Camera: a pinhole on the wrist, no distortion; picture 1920 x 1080 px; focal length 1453.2 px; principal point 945.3 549.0 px. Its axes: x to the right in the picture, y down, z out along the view. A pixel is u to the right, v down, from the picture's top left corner.
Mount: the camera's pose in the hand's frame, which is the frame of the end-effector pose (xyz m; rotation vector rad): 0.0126 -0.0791 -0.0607 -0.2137 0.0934 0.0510
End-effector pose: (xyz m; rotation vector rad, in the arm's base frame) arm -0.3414 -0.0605 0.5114 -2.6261 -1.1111 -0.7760
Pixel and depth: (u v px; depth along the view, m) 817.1 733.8 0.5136
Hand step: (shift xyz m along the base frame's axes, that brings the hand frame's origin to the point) 0.2397 0.0949 -0.3563
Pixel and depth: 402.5 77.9 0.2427
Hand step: -0.0277 0.1163 -0.2007
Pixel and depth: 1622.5 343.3 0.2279
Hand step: 0.1026 0.1830 -0.0604
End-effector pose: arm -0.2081 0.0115 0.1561 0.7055 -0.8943 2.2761
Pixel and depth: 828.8 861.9 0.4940
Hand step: 0.0083 -0.3674 0.2070
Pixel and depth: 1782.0 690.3 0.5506
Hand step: -0.2160 -0.2575 0.4732
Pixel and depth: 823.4 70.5 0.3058
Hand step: 0.1298 -0.1157 0.2253
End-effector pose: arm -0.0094 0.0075 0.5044 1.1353 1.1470 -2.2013
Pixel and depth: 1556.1 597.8 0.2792
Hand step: -0.1868 -0.1562 -0.0563
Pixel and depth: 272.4 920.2 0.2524
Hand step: -0.0150 -0.1693 0.1137
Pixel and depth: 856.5 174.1 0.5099
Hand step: -0.3065 -0.3223 0.1744
